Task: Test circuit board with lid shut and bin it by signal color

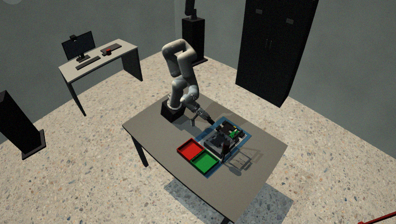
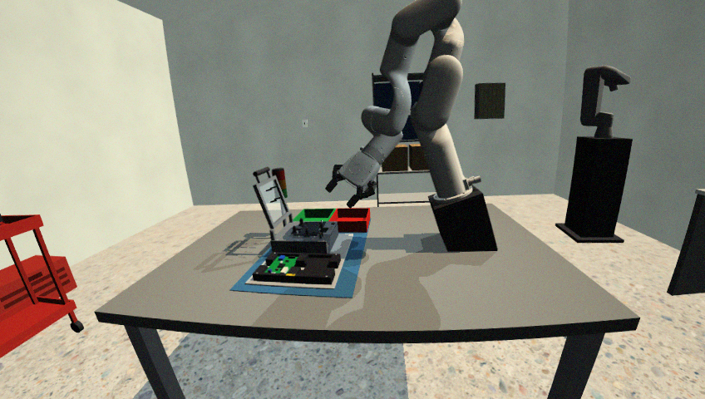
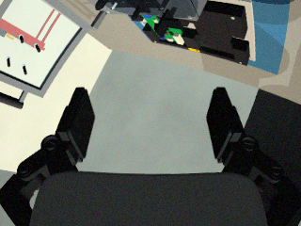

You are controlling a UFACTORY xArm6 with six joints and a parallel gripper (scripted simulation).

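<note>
Right now the green circuit board is 14 cm ahead of my hand, 16 cm to the left of it and 16 cm below it. Round my hand: tester lid 24 cm ahead, 1 cm to the right; tester plate 12 cm ahead, 1 cm to the right, 11 cm below; black latch hook 5 cm ahead, 4 cm to the left, 9 cm below.
</note>
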